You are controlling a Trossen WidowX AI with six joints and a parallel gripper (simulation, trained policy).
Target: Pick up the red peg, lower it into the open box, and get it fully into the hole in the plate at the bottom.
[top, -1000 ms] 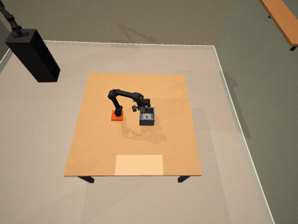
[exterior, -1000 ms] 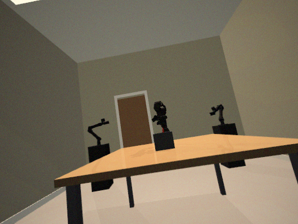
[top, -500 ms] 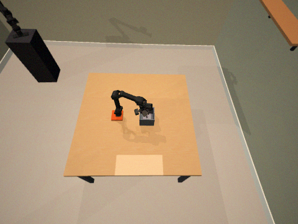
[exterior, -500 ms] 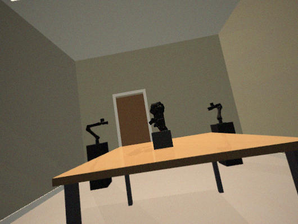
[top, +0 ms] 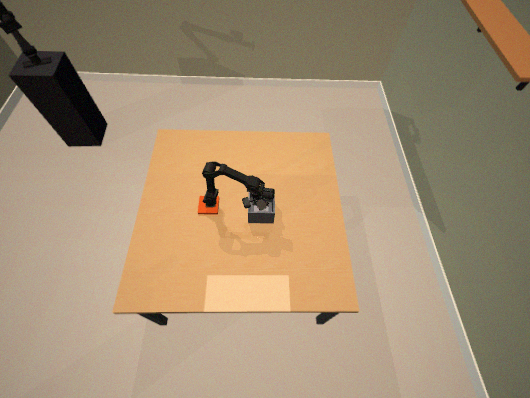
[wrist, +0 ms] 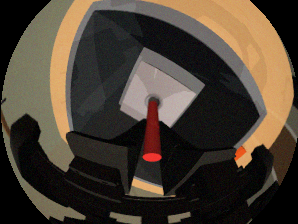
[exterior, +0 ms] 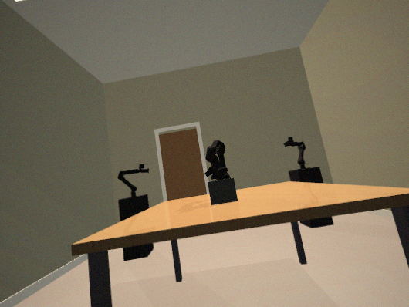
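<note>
Right now my gripper tip is 1 cm to the left of the red peg and 1 cm below it. Also, from my gripper tip: plate: 1 cm ahead, 1 cm to the right, 5 cm below.
</note>
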